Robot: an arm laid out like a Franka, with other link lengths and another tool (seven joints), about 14 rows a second.
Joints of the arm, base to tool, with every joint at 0 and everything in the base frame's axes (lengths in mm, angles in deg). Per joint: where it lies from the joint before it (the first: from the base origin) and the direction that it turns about. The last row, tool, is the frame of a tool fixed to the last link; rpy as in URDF.
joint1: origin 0 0 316.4 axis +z
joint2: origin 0 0 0 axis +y
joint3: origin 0 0 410.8 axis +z
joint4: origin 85 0 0 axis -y
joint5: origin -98.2 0 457 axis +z
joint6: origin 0 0 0 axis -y
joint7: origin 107.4 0 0 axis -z
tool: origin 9 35 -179.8 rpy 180 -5.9 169
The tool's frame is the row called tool.
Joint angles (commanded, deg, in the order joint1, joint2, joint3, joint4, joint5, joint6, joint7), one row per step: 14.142 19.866 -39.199 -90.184 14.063 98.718 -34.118; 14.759 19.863 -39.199 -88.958 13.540 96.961 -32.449; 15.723 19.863 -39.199 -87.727 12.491 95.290 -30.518; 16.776 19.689 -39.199 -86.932 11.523 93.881 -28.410; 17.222 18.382 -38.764 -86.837 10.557 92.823 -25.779; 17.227 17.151 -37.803 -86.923 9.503 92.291 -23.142; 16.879 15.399 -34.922 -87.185 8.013 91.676 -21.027
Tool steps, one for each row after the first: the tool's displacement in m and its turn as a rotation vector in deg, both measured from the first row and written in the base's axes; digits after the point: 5 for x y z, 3 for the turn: 0.00210 0.00952 0.00868 -0.303 0.806 -0.613; 0.00462 0.02187 0.01715 -1.191 1.750 -1.049; 0.00588 0.03464 0.02395 -1.991 2.630 -1.721; 0.00192 0.04230 0.03652 -2.304 2.803 -3.276; -0.00091 0.04902 0.04618 -2.727 2.785 -4.806; -0.00345 0.07075 0.05682 -2.837 2.723 -4.277
